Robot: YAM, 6 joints.
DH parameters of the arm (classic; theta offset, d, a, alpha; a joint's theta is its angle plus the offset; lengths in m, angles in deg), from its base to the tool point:
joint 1: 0 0.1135 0.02 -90
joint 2: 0 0 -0.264 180
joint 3: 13.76 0 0.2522 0
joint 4: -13.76 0 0.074 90
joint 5: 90 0 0 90
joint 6: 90 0.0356 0 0
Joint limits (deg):
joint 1: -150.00..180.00
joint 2: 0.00..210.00
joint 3: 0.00..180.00
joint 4: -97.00..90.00
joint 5: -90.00..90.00
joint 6: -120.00..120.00
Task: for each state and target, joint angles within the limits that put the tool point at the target. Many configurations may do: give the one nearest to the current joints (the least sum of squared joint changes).
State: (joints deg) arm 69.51 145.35 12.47 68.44 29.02 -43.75
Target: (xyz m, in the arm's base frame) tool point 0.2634 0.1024 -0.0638
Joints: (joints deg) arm 25.08 147.23 35.14 69.37 32.07 -43.75
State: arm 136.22 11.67 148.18 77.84 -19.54 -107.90
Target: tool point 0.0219 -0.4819 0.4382
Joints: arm 94.04 28.37 144.77 60.12 -19.81 -107.90
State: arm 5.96 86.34 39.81 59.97 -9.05 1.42
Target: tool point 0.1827 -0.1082 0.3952
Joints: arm -31.13 59.82 39.91 67.22 -2.96 1.42
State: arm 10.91 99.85 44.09 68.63 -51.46 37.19
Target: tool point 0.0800 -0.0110 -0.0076
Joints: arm -24.83 126.60 0.00 35.30 -41.56 37.19
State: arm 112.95 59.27 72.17 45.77 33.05 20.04
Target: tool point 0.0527 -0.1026 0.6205
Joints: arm 108.14 40.40 95.03 49.61 30.61 20.04
